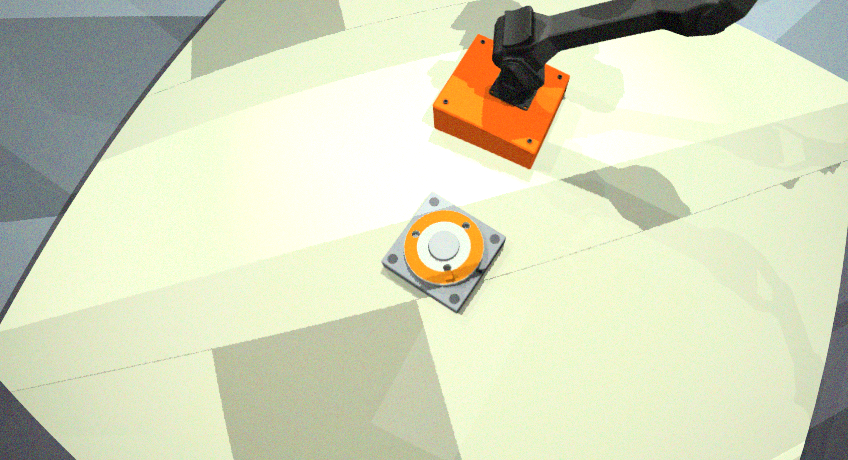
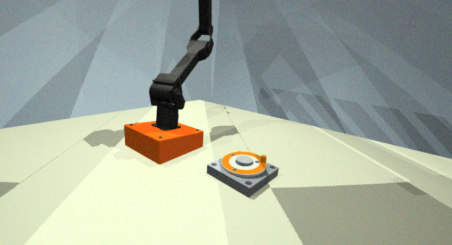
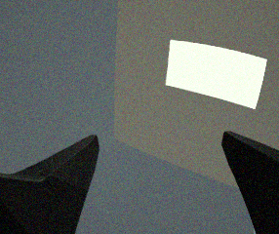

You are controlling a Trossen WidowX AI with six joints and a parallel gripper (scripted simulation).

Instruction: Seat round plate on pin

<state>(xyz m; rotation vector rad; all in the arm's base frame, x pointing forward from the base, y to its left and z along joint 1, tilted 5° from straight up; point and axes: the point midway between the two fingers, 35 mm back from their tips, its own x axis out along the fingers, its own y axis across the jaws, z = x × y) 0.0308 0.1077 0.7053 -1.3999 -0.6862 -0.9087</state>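
My gripper tip is 760 mm above the square grey base, 230 mm short of it and 150 mm to the left of it.
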